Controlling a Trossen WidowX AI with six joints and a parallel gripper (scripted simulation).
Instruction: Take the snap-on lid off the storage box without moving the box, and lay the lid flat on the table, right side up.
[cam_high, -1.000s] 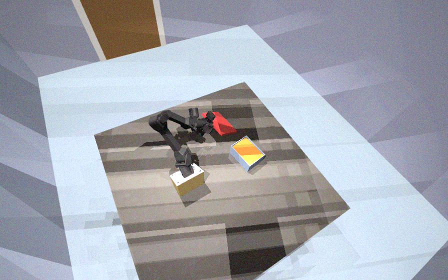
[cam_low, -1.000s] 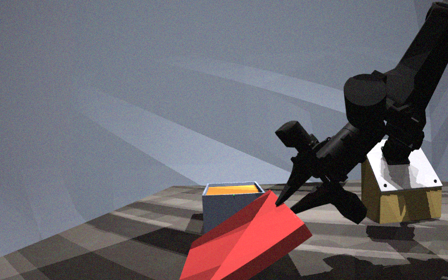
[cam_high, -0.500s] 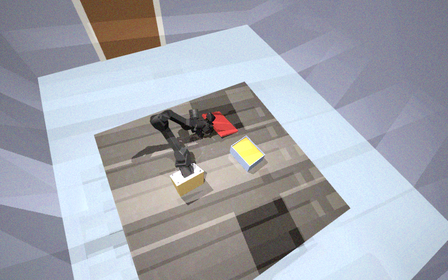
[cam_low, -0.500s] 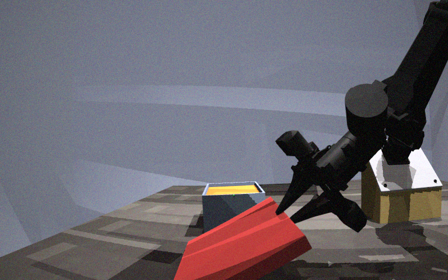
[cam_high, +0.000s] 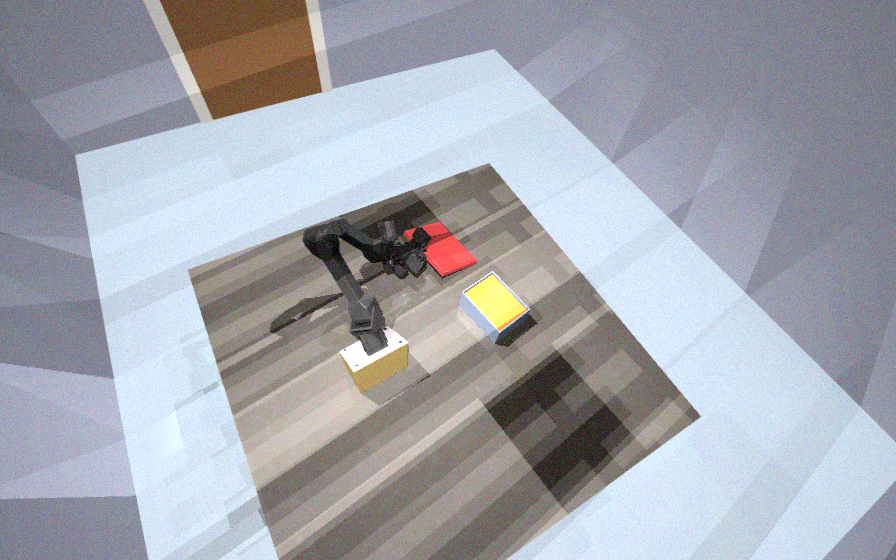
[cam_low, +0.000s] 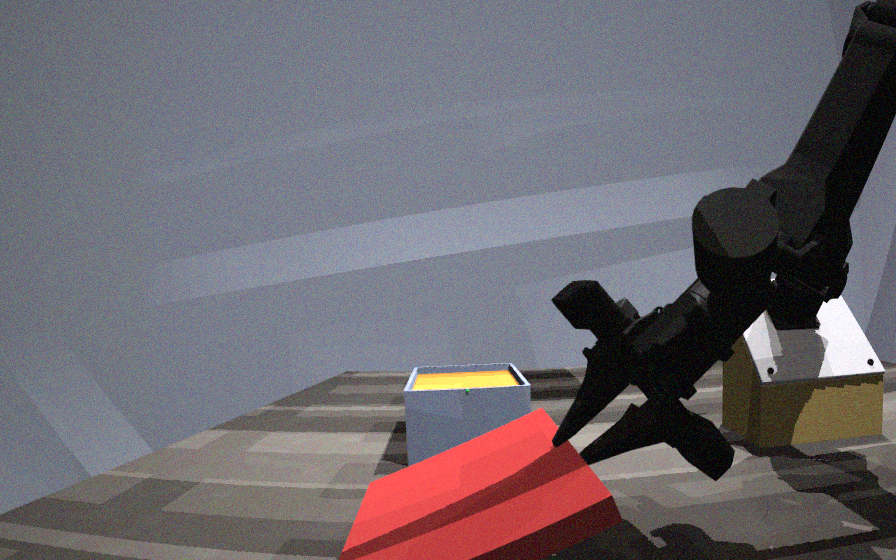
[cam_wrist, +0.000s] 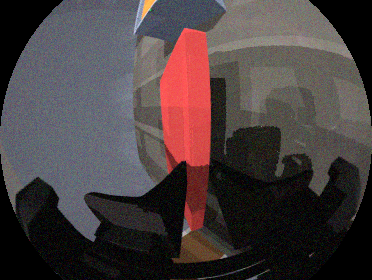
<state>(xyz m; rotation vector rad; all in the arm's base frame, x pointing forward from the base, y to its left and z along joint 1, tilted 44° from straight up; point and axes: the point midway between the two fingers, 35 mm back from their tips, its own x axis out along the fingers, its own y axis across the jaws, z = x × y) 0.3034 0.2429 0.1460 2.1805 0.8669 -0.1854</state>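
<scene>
Right now my gripper tip is 80 mm short of the red lid, 10 mm to the right of it and 30 mm above it. From my gripper tip the other things lie so: storage box 110 mm ahead, 300 mm to the right, 30 mm below.
</scene>
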